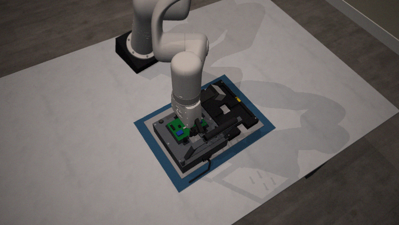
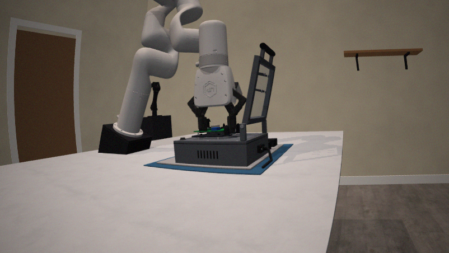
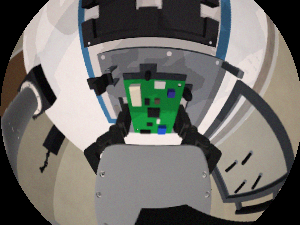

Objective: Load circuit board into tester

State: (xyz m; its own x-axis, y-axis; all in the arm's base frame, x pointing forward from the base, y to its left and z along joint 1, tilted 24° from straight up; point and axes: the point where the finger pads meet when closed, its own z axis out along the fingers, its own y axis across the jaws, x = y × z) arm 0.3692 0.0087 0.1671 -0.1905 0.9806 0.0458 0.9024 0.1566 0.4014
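Right now my hand is right at the green circuit board. The rest, counted from my hand: lid: 12 cm ahead, 10 cm above, 3 cm to the left; then pin plate: 1 cm to the left, 1 cm below; then tester: 4 cm to the left, 3 cm above, 2 cm ahead.
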